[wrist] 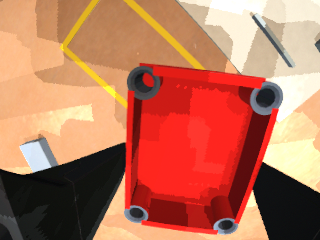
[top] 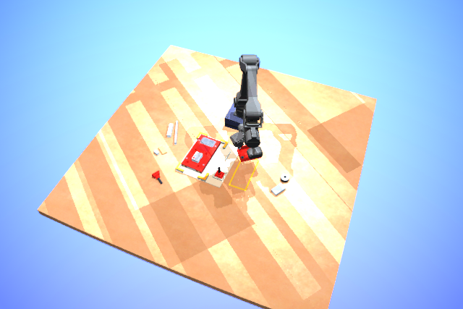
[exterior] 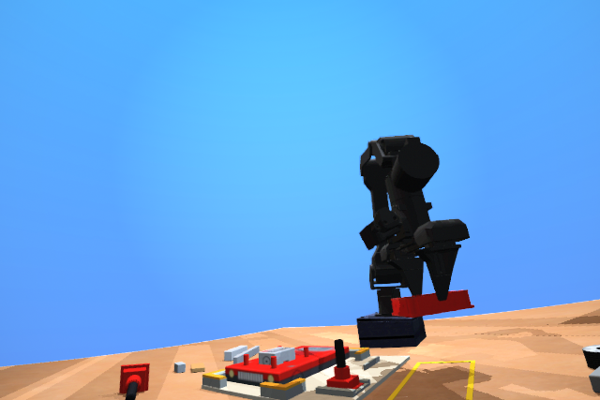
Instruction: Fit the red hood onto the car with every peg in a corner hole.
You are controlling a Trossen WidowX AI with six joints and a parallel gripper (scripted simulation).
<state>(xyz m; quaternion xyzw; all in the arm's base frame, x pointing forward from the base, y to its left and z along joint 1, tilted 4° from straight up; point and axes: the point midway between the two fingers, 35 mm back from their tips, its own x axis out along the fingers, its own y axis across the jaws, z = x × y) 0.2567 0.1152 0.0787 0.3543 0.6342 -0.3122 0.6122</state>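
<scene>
Now: the red hood 1 cm below my gripper tip. Round my gripper tip: grey engine block (23 cm to the right, 7 cm below, 6 cm ahead); then jig (20 cm to the right, 8 cm below, 4 cm ahead); then black wheel (18 cm to the left, 8 cm below, 3 cm ahead).
</scene>
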